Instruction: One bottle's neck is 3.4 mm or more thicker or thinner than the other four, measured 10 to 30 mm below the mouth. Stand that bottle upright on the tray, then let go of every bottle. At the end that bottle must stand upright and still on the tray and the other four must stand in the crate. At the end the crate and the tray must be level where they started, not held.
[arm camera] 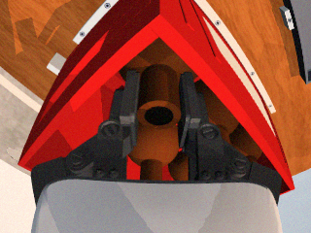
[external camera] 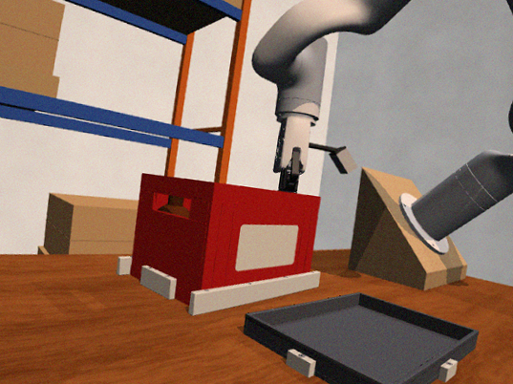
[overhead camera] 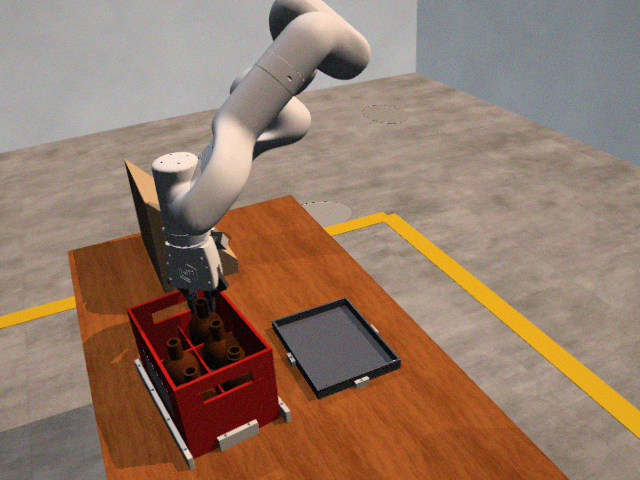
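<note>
Right now my hand is 90 mm short of the red crate, 50 mm to the left of it and 70 mm above it. The rest, counted from my hand: dark grey tray (110 mm ahead, 240 mm to the left, 150 mm below); brown bottle (180 mm ahead, 100 mm to the right, 70 mm below).
</note>
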